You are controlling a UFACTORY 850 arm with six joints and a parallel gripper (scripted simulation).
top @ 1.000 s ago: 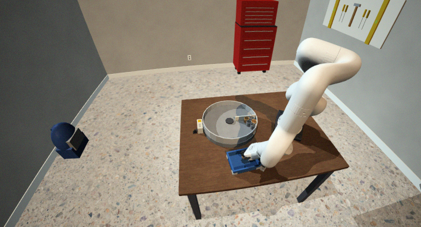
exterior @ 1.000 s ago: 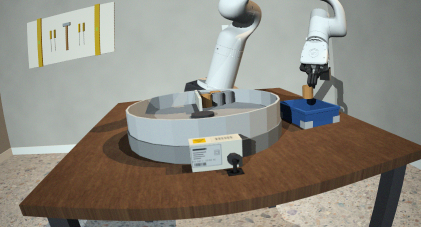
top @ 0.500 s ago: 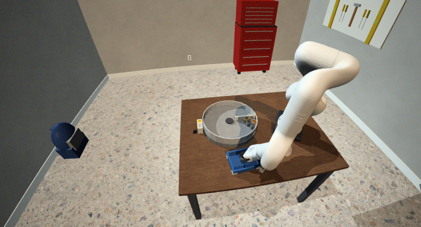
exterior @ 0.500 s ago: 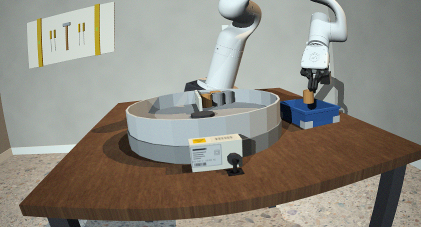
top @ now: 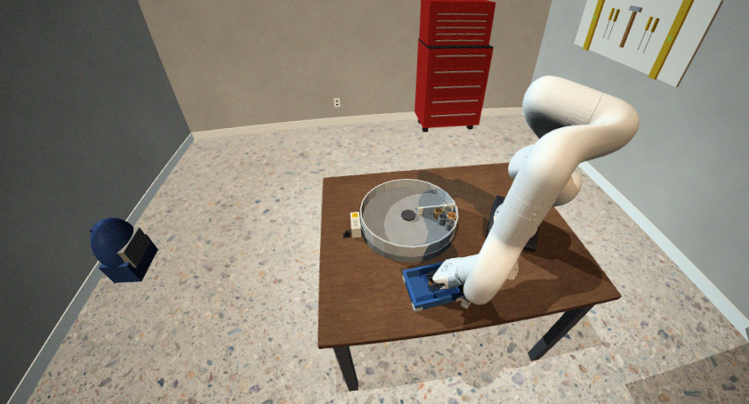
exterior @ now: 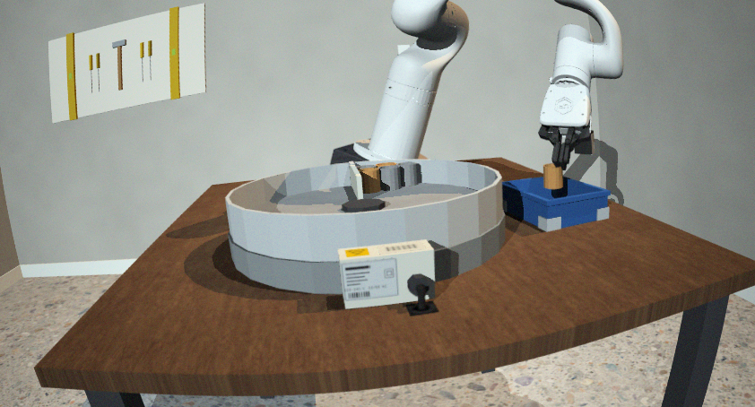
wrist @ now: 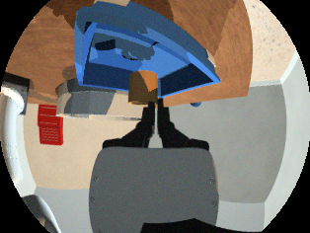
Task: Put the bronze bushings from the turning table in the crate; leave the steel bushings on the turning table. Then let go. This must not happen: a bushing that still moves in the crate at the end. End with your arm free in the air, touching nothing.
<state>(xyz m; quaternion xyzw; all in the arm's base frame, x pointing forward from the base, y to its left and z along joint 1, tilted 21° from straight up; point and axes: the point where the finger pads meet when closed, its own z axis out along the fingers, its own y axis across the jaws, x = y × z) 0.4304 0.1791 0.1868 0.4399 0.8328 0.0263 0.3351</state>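
Now: the blue crate 10 mm behind my hand, 10 mm to the right of it and 80 mm below it. Round my hand: grey turning table 350 mm to the right, 50 mm below.
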